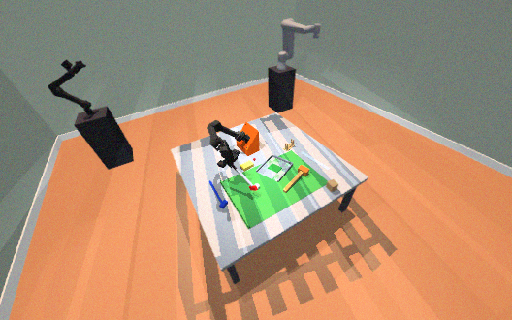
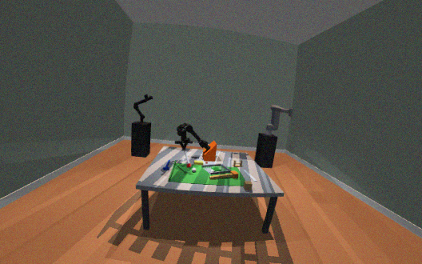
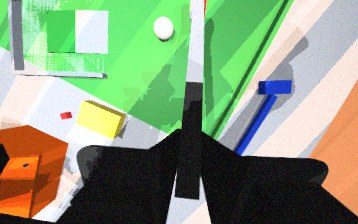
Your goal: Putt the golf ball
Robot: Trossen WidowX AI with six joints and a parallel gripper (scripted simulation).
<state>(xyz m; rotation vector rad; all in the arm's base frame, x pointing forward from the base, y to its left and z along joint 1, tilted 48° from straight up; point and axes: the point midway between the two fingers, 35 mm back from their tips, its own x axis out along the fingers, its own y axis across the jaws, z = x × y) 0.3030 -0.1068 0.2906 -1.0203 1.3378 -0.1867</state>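
Right now my gripper tip is 90 mm short of the red putter, 40 mm to the right of it and 40 mm above it. Also, from my gripper tip: yellow block (120 mm behind, 170 mm to the left, 170 mm below); then blue putter (40 mm ahead, 160 mm to the right, 170 mm below); then white golf ball (140 mm ahead, 130 mm to the left, 160 mm below).
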